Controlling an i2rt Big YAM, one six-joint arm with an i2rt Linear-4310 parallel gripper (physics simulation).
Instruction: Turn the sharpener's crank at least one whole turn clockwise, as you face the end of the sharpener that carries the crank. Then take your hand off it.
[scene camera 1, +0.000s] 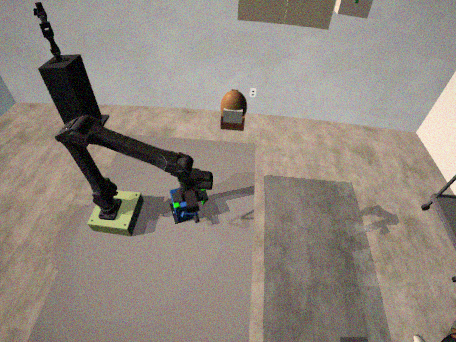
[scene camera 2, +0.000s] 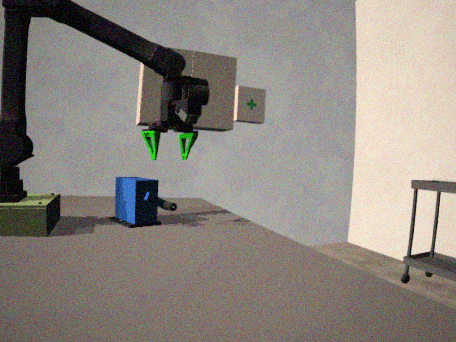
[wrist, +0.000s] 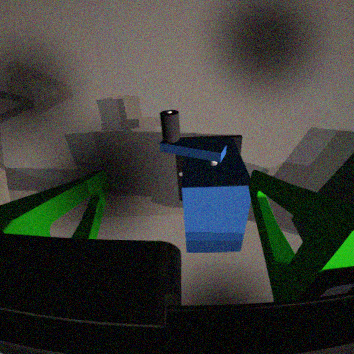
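Pixels of known places: gripper, fingertip midpoint: (scene camera 2: 169, 160) (wrist: 178, 177); arm's base, origin of the base link: (scene camera 1: 110, 209) (scene camera 2: 5, 199).
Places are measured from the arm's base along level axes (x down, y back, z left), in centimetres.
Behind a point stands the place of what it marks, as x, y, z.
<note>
The blue box-shaped sharpener (scene camera 1: 173, 194) (scene camera 2: 136, 201) @[-0.1, -34.1, 0.4] (wrist: 216, 210) @[-5.8, -35.5, 4.9] stands upright on its dark base on the table. Its crank has a blue arm (wrist: 192, 151) with a dark round knob (scene camera 1: 197, 218) @[0.1, -43.9, -0.3] (scene camera 2: 170, 205) @[0.6, -43.1, -1.6] (wrist: 170, 126) @[0.0, -43.3, -0.3]. In the wrist view the arm reaches left from its hub, and the knob sticks up from the arm's left end. My gripper (scene camera 1: 189, 202) @[-11.6, -42.4, -1.6] (scene camera 2: 169, 159) @[-11.6, -42.4, -1.6] (wrist: 178, 177) @[-11.6, -42.4, -1.6] is open and empty, pointing down above the sharpener and touching neither it nor the crank. In scene camera 1 the wrist hides part of the sharpener.
The arm stands on a yellow-green block (scene camera 1: 111, 219) @[-1.2, -3.0, -6.2] (scene camera 2: 25, 218) @[2.8, -7.1, -9.7] beside the sharpener. A tall black box (scene camera 1: 72, 85) is behind the arm in scene camera 1. A grey cart (scene camera 2: 431, 185) stands at the far right. Cabinets (scene camera 2: 215, 90) hang on the wall.
</note>
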